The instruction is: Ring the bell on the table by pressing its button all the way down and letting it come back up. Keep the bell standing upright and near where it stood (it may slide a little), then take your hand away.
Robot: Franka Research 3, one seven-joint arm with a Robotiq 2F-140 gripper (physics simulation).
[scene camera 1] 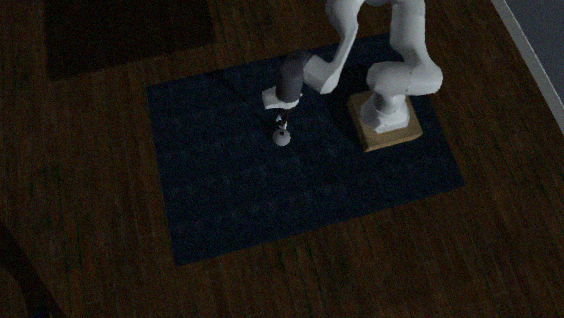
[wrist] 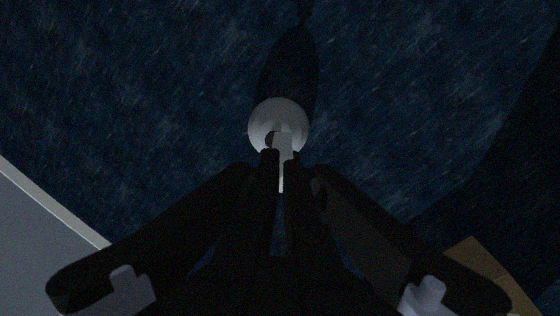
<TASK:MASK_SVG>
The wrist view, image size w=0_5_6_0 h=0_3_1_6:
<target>my gripper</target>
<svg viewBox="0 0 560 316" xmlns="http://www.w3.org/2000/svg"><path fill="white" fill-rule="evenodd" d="M45 287L45 292L60 316L507 316L512 309L511 299L500 286L427 245L332 166L316 164L313 166L313 169L305 168L300 161L299 152L293 151L291 132L274 132L272 147L260 150L260 164L258 167L249 168L249 164L245 162L230 164L129 237L60 269L49 279ZM221 236L210 262L183 280ZM333 234L375 291L344 267ZM283 193L282 205L284 209L287 255L272 256L269 255L278 194Z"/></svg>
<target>bell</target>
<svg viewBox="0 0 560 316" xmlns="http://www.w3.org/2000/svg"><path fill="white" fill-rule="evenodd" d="M259 103L251 113L248 122L248 136L253 147L260 153L261 149L272 147L274 132L291 132L293 151L299 152L309 136L310 126L305 111L297 103L284 97L269 98Z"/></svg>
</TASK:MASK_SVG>
